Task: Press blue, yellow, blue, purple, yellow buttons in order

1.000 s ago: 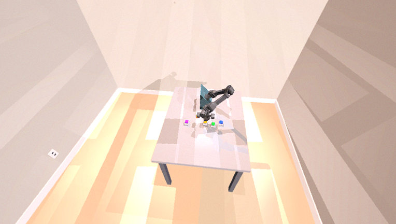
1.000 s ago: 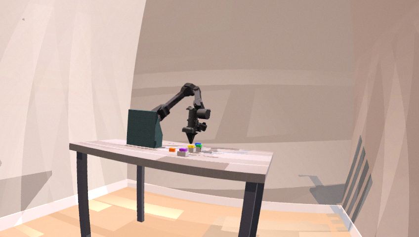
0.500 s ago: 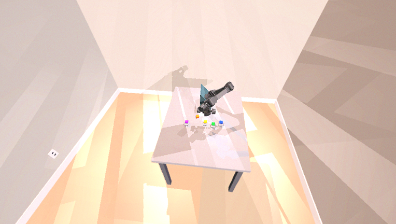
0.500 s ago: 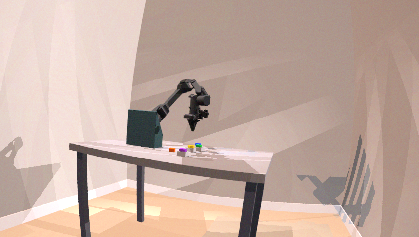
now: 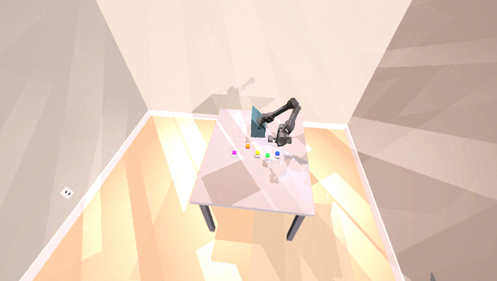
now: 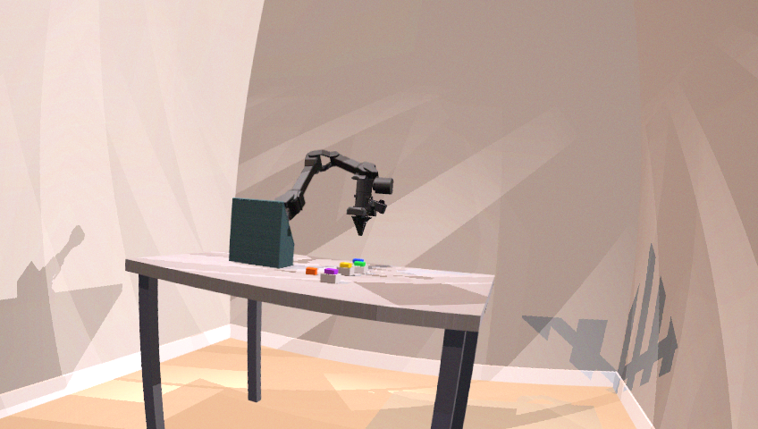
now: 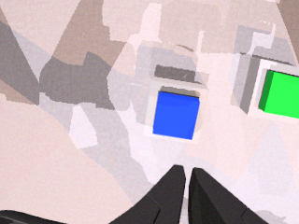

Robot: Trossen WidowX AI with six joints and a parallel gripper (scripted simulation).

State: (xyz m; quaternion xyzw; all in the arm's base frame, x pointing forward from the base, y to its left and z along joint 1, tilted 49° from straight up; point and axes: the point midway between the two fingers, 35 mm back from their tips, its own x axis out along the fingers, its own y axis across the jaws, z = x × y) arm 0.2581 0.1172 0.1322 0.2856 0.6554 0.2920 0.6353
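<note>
My gripper tip is now 90 mm above the blue button. The rest, counted from my gripper tip: orange block (80 mm behind, 260 mm to the right, 120 mm below); then green button (30 mm ahead, 80 mm to the right, 90 mm below); then yellow button (10 mm ahead, 170 mm to the right, 90 mm below).
</note>
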